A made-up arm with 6 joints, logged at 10 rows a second.
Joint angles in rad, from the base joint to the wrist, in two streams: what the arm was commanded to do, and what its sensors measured. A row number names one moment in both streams.
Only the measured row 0 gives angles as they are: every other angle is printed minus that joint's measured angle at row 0.
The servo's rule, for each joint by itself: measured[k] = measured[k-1] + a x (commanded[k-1-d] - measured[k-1]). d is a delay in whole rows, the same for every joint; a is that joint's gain. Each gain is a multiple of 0.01, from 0.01 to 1. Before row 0 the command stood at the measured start. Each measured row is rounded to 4 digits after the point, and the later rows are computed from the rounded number. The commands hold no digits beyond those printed.
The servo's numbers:
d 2
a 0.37 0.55 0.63 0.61 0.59 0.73
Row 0, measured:
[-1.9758, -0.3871, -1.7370, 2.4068, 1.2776, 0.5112]
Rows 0 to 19, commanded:
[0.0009, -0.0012, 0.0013, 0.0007, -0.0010, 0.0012]
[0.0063, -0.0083, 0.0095, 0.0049, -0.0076, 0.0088]
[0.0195, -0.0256, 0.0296, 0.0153, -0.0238, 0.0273]
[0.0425, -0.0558, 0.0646, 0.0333, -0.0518, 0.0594]
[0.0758, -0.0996, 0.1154, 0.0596, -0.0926, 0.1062]
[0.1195, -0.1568, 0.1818, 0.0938, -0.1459, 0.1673]
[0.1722, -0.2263, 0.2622, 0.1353, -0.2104, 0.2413]
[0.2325, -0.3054, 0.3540, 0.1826, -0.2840, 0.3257]
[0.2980, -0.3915, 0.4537, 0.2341, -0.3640, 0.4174]
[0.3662, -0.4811, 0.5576, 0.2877, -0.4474, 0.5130]
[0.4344, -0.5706, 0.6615, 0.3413, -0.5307, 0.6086]
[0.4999, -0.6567, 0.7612, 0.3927, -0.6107, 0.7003]
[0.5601, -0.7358, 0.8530, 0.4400, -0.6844, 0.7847]
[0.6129, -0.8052, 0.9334, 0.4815, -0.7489, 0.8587]
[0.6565, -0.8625, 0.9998, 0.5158, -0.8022, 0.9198]
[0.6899, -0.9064, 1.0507, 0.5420, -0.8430, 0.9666]
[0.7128, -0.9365, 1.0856, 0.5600, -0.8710, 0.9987]
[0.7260, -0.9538, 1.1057, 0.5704, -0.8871, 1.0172]
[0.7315, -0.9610, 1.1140, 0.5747, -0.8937, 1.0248]
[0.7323, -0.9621, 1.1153, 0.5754, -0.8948, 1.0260]
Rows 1 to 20, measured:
[0.0000, 0.0000, 0.0000, 0.0000, 0.0000, 0.0000]
[0.0000, 0.0000, 0.0000, 0.0000, 0.0000, 0.0000]
[0.0003, -0.0007, 0.0008, 0.0004, -0.0006, 0.0009]
[0.0025, -0.0049, 0.0063, 0.0031, -0.0047, 0.0067]
[0.0088, -0.0163, 0.0210, 0.0105, -0.0160, 0.0217]
[0.0213, -0.0380, 0.0485, 0.0244, -0.0371, 0.0492]
[0.0415, -0.0719, 0.0906, 0.0459, -0.0698, 0.0908]
[0.0704, -0.1186, 0.1481, 0.0751, -0.1147, 0.1466]
[0.1081, -0.1778, 0.2200, 0.1118, -0.1712, 0.2157]
[0.1541, -0.2480, 0.3044, 0.1550, -0.2378, 0.2960]
[0.2073, -0.3269, 0.3985, 0.2033, -0.3123, 0.3846]
[0.2661, -0.4117, 0.4987, 0.2548, -0.3920, 0.4783]
[0.3284, -0.4991, 0.6013, 0.3076, -0.4738, 0.5734]
[0.3919, -0.5858, 0.7020, 0.3595, -0.5546, 0.6660]
[0.4541, -0.6683, 0.7971, 0.4086, -0.6312, 0.7527]
[0.5129, -0.7436, 0.8830, 0.4531, -0.7006, 0.8301]
[0.5660, -0.8090, 0.9566, 0.4913, -0.7605, 0.8956]
[0.6118, -0.8626, 1.0159, 0.5222, -0.8092, 0.9474]
[0.6492, -0.9032, 1.0598, 0.5453, -0.8457, 0.9848]
[0.6776, -0.9310, 1.0887, 0.5606, -0.8701, 1.0085]

